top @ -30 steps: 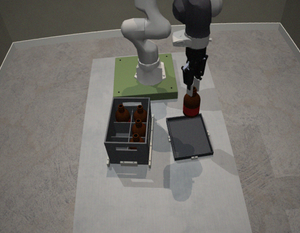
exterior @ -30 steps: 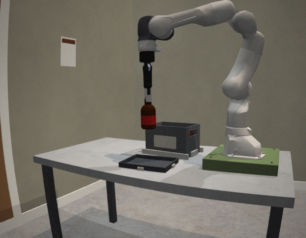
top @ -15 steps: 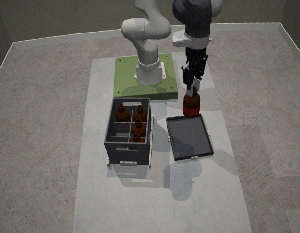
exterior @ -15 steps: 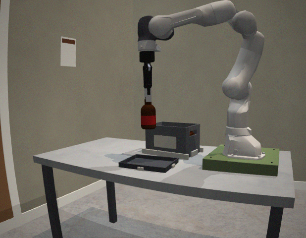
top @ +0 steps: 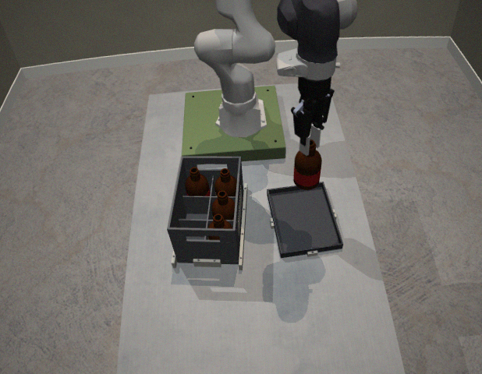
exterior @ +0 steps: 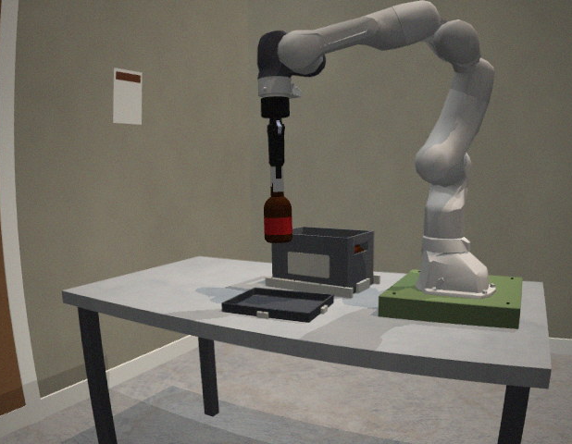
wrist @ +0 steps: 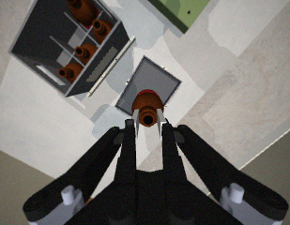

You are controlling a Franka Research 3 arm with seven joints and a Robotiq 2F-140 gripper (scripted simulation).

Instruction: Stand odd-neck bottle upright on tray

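Now: hand 9 cm above the glass bottle. Also, from my hand: black tray (34 cm below); dark grey crate (5 cm ahead, 28 cm to the right, 26 cm below); brown bottle (4 cm behind, 34 cm to the right, 26 cm below).
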